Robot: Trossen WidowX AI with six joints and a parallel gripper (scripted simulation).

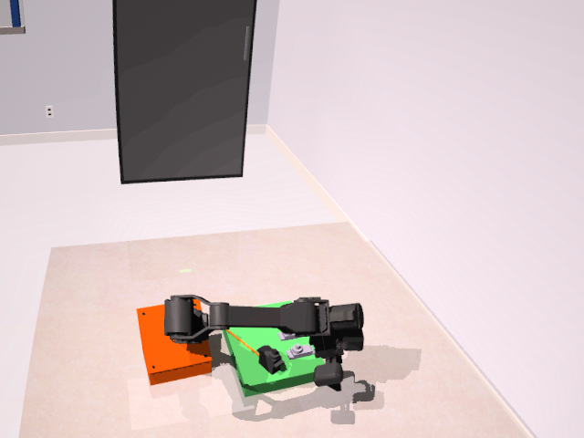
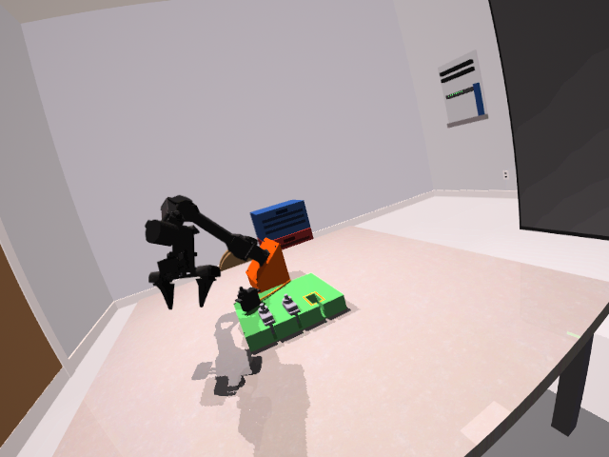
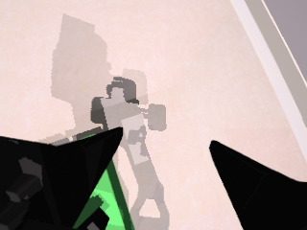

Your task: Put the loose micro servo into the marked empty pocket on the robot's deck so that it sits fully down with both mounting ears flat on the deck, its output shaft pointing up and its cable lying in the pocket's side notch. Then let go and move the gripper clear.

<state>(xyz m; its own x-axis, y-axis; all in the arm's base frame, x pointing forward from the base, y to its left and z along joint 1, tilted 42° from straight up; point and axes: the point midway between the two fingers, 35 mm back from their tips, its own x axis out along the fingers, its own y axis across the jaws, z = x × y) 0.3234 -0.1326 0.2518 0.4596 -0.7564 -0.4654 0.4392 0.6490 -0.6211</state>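
My gripper tip is 130 mm past the green deck, 260 mm to the right of it and 140 mm above it.
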